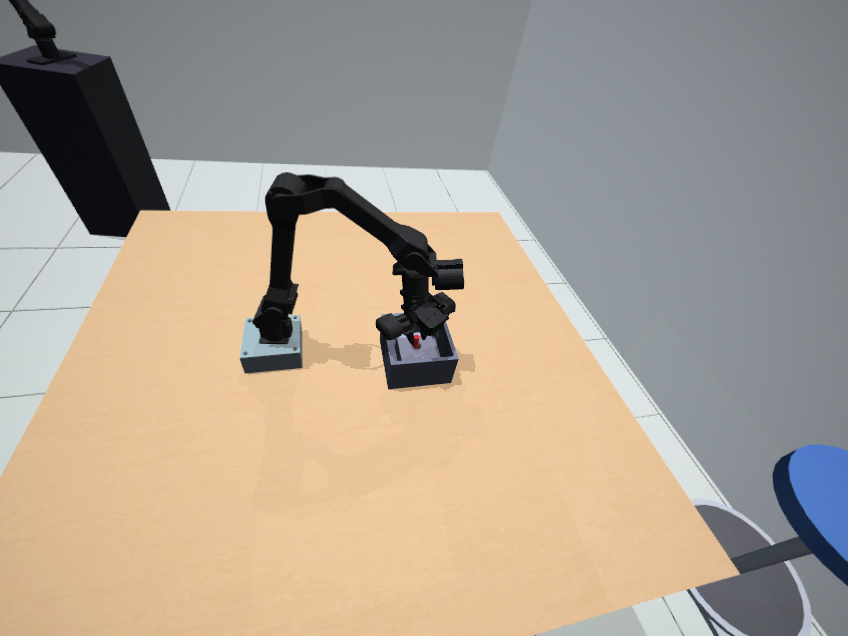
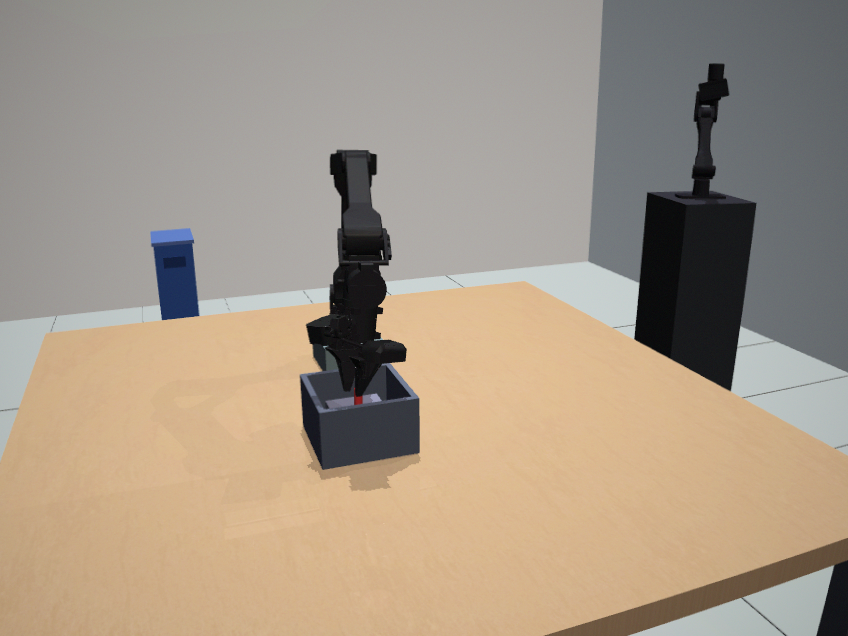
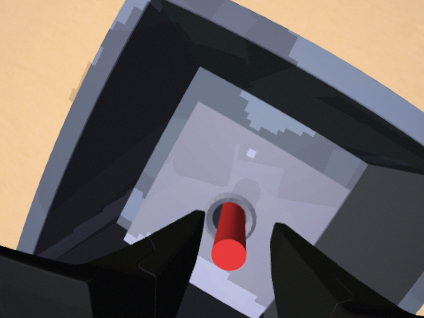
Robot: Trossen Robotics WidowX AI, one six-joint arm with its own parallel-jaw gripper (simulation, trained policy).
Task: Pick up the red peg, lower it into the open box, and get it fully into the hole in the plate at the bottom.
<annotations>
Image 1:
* gripper: 417, 341
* dark grey box: 431, 371
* plate: 404, 350
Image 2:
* gripper: 352, 393
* dark grey box: 343, 436
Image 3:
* gripper: 238, 226
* red peg: 229, 251
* dark grey box: 146, 78
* plate: 215, 160
</annotations>
